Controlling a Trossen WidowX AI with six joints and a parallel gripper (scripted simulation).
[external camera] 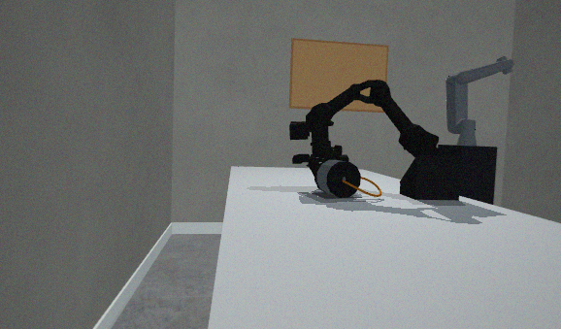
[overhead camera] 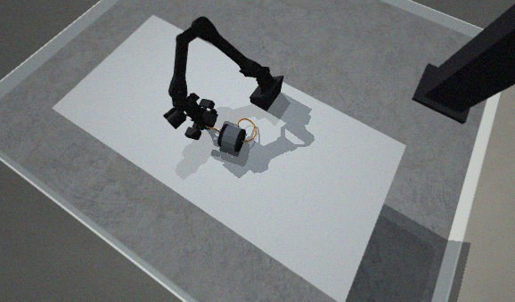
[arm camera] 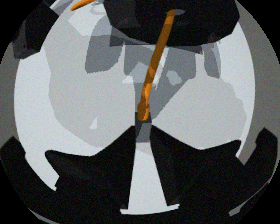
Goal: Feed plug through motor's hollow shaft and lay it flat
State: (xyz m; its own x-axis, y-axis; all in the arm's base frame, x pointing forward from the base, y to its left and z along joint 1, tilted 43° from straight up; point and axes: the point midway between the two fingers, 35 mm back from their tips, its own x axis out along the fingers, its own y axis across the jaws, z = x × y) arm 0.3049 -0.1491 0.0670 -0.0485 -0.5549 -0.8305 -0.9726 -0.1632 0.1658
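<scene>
Right now the plug is 3 cm below my hand and 1 cm to the left of it.
</scene>
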